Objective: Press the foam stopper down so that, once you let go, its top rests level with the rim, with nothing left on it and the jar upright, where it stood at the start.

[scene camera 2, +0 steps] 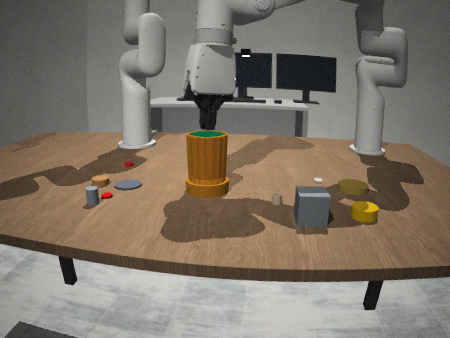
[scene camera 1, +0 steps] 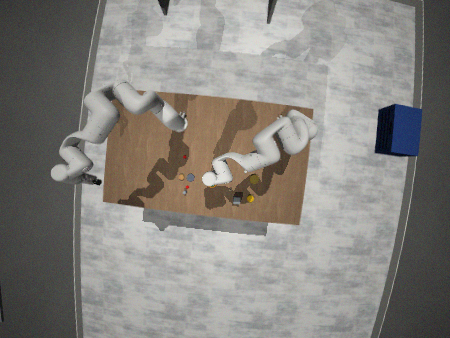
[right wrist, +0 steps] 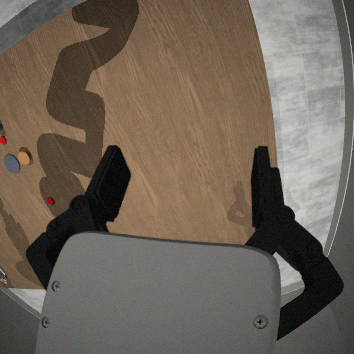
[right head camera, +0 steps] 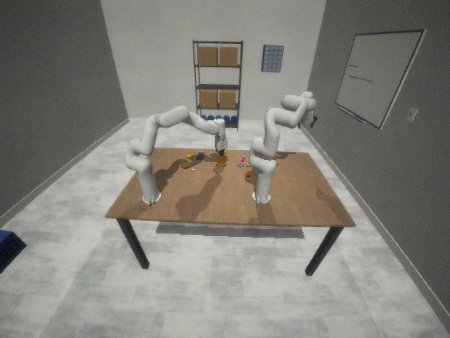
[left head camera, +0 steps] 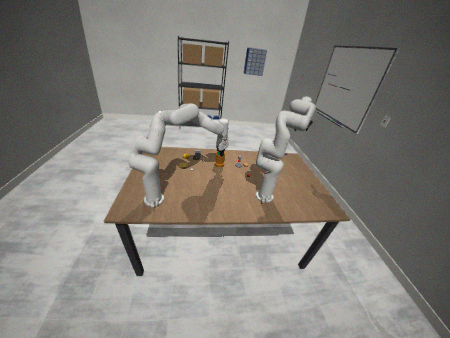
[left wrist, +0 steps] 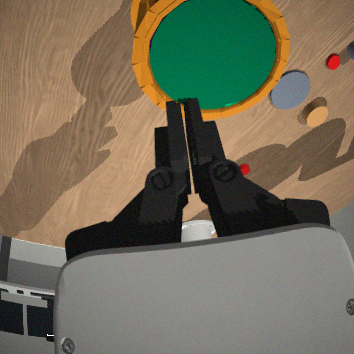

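The orange ribbed jar (left head camera: 219,161) (right head camera: 221,161) (scene camera 2: 207,162) stands upright on the table. The green foam stopper (scene camera 2: 207,134) (left wrist: 212,55) fills its mouth; in scene camera 2 its top looks close to the rim, but the exact height is hard to tell. Nothing is seen lying on it. My left gripper (scene camera 2: 207,127) (left wrist: 182,119) is shut and empty, pointing down. In the left wrist view its tips overlap the stopper's edge and the near rim; in scene camera 2 they are slightly above the rim. My right gripper (right wrist: 186,159) is open and empty, high beyond the table's side.
In scene camera 2, a grey box (scene camera 2: 312,207), a yellow disc (scene camera 2: 364,212), an olive disc (scene camera 2: 353,187) and a small tan cylinder (scene camera 2: 277,199) lie right of the jar. A blue-grey disc (scene camera 2: 128,185), an orange disc (scene camera 2: 100,181) and a grey cylinder (scene camera 2: 92,196) are at its left.
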